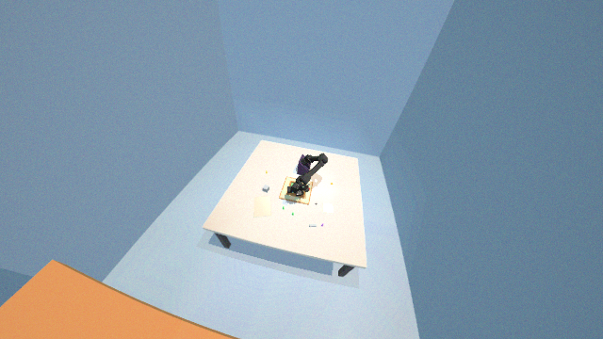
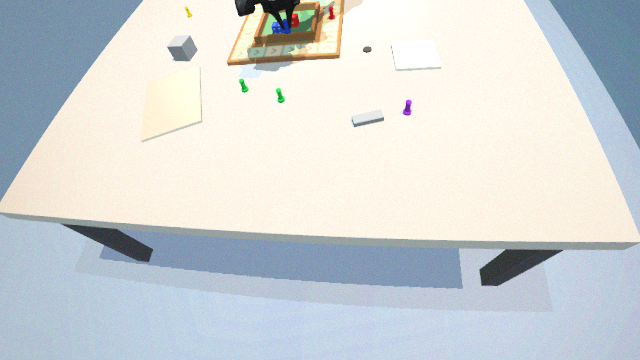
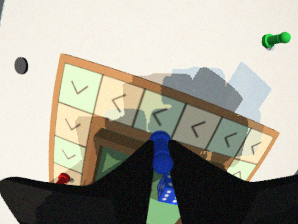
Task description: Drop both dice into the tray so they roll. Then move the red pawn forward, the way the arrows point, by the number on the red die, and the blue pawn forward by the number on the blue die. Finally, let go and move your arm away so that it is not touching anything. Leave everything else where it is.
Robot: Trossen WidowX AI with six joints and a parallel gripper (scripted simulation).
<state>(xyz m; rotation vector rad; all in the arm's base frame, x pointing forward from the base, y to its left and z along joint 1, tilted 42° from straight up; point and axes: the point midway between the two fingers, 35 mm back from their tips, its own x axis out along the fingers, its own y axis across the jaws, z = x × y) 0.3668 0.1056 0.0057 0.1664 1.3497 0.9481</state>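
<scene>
Now: gripper tip 100 mm past the green-floored tray, 40 mm to the left of it and 60 mm above it. Also, from my gripper tip: blue pawn 10 mm above; red pawn 140 mm behind, 70 mm to the left, 40 mm below; black disc 30 mm behind, 180 mm to the left, 70 mm below.
</scene>
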